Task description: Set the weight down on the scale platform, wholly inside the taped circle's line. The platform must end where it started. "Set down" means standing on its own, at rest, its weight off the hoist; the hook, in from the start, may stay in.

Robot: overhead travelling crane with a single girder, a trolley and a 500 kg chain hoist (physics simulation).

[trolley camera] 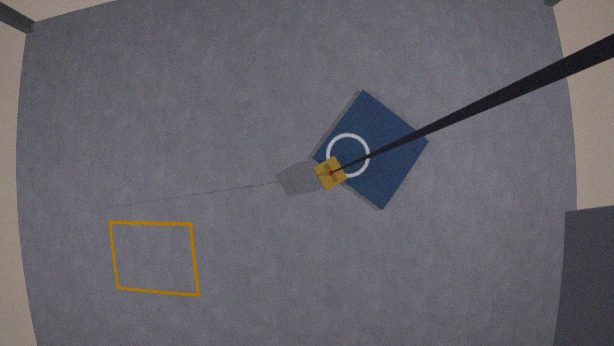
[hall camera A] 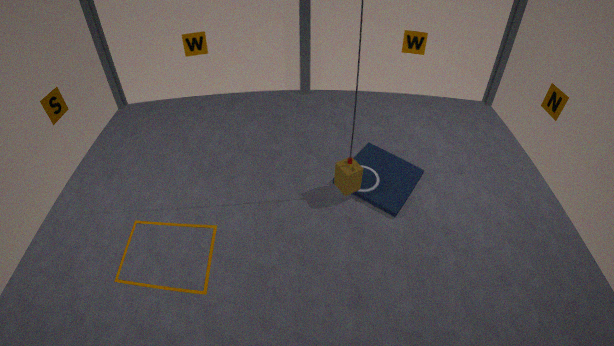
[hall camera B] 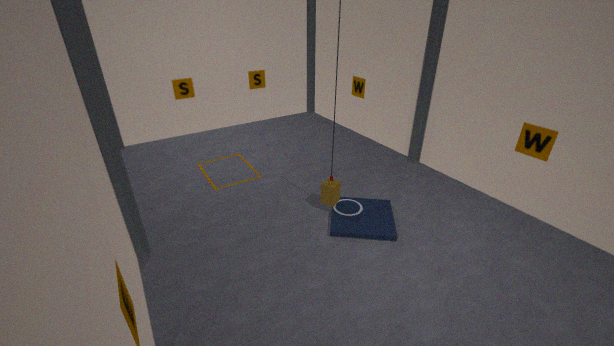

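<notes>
The yellow weight (hall camera A: 348,177) (hall camera B: 330,193) (trolley camera: 326,176) hangs upright on the chain, clear of the floor; its shadow lies apart to its left in the trolley view. The red hook (hall camera A: 350,161) (hall camera B: 331,178) (trolley camera: 330,173) is in at the weight's top. The blue scale platform (hall camera A: 395,175) (hall camera B: 375,225) (trolley camera: 395,165) lies flat on the floor. The white taped circle (hall camera A: 378,180) (hall camera B: 348,215) (trolley camera: 347,134) is near one corner of it. In the trolley view the weight overlaps the circle's lower left line and the platform's edge; in hall camera A it hides the circle's left part.
A yellow-orange outlined rectangle (hall camera A: 176,224) (hall camera B: 239,183) (trolley camera: 150,223) is marked on the floor, away from the platform. Walls with letter signs and grey columns (hall camera A: 305,45) (hall camera B: 430,80) stand around the floor. A dark grey block (trolley camera: 590,275) shows at the lower right of the trolley view.
</notes>
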